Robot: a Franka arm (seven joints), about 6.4 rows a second.
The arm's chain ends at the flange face. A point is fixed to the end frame.
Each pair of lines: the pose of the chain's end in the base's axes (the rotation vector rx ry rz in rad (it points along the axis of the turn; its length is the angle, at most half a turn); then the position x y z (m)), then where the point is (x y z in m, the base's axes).
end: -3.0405 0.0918 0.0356 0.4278 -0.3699 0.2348
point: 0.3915 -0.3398 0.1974
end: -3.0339 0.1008 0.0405 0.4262 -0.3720 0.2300
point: 0.3900 -0.3414 0.1929
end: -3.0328 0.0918 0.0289 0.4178 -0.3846 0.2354
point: 0.3817 -0.3542 0.1980
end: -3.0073 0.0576 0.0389 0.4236 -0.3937 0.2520
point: 0.3866 -0.3631 0.2156
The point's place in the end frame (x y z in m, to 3 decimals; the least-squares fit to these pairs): -0.037 -0.024 0.041
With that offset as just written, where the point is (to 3 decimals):
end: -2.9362 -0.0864 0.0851 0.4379 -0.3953 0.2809
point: 0.397 -0.366 0.248
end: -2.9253 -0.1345 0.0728 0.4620 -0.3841 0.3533
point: 0.421 -0.356 0.320
